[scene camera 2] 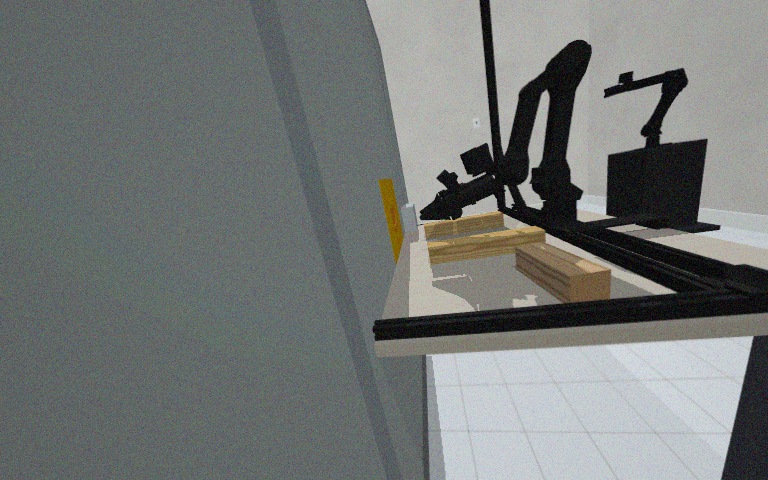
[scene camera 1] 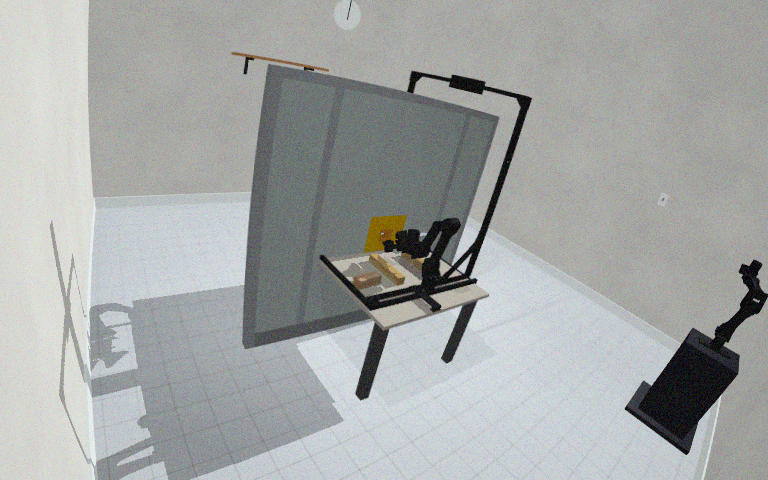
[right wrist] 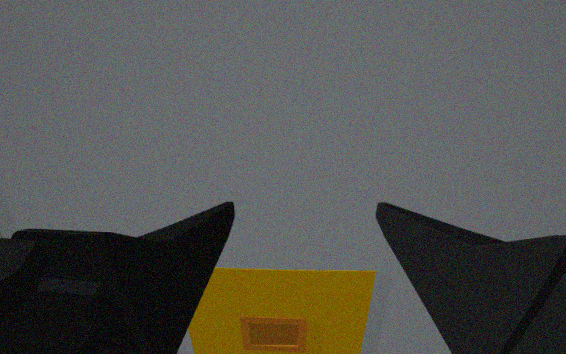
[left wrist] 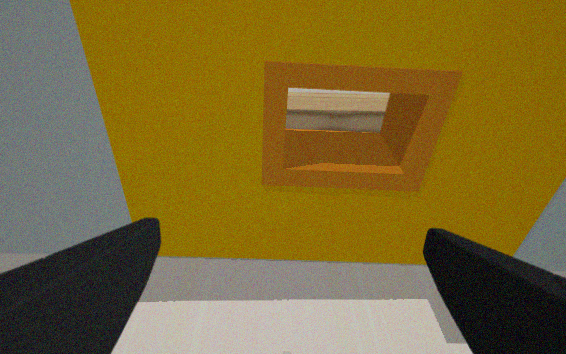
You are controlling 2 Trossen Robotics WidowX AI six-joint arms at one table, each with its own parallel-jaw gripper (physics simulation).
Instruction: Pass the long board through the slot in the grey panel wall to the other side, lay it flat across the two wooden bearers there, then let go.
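Places are measured from the left arm's base along level axes (x ahead, y left, z up), in millimetres.
Pixels of known places: left gripper, fingertip midpoint: (scene camera 2: pixel 420 215) (left wrist: pixel 294 235); right gripper, fingertip midpoint: (right wrist: pixel 304 209); left arm's base, origin of the base link: (scene camera 2: pixel 559 222) (scene camera 1: pixel 427 288).
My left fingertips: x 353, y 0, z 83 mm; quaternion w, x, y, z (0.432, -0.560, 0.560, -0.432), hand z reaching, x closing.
For each thing: its top centre in the pictures, then the offset to it from my left fingertips. "spot": a spot on its surface instead.
- yellow plate, surface spot: (left wrist: pixel 190 125) spot: dx +79, dy +52, dz +1 mm
- orange-framed slot, surface spot: (left wrist: pixel 275 125) spot: dx +78, dy +7, dz +4 mm
- pale wood-grained strip, middle of its top: (left wrist: pixel 331 101) dx +310, dy -64, dz -67 mm
- nearer, middle of its top: (scene camera 2: pixel 481 236) (scene camera 1: pixel 387 265) dx -135, dy +101, dz -58 mm
- farther, middle of its top: (scene camera 2: pixel 460 218) (scene camera 1: pixel 419 259) dx -129, dy -141, dz -58 mm
- brown wooden block, middle of its top: (scene camera 2: pixel 553 255) (scene camera 1: pixel 368 276) dx -203, dy +271, dz -55 mm
The grey panel wall (scene camera 1: pixel 396 152) (scene camera 2: pixel 198 226) (left wrist: pixel 45 125) (right wrist: pixel 300 100) carries a yellow plate (scene camera 1: pixel 376 226) (scene camera 2: pixel 387 195) (left wrist: pixel 190 125) (right wrist: pixel 340 295) with an orange-framed slot (left wrist: pixel 275 125) (right wrist: pixel 272 320). Through it, the left wrist view shows a pale wood-grained strip (left wrist: pixel 337 101), perhaps the long board. Two wooden bearers, the nearer (scene camera 1: pixel 386 268) (scene camera 2: pixel 487 244) and the farther (scene camera 1: pixel 416 261) (scene camera 2: pixel 464 225), lie on the left arm's side. My left gripper (scene camera 1: pixel 387 246) (scene camera 2: pixel 421 216) (left wrist: pixel 294 235) is open and empty, low before the plate. My right gripper (right wrist: pixel 304 209) is open and empty, facing the wall above its slot.
A brown wooden block (scene camera 1: pixel 367 279) (scene camera 2: pixel 589 285) lies beside the nearer bearer. Black rails edge the table (scene camera 1: pixel 396 320) (scene camera 2: pixel 509 336). A black post (scene camera 1: pixel 504 169) (scene camera 2: pixel 491 84) rises behind the left arm. A black pedestal (scene camera 1: pixel 690 390) (scene camera 2: pixel 654 181) with another arm stands farther off.
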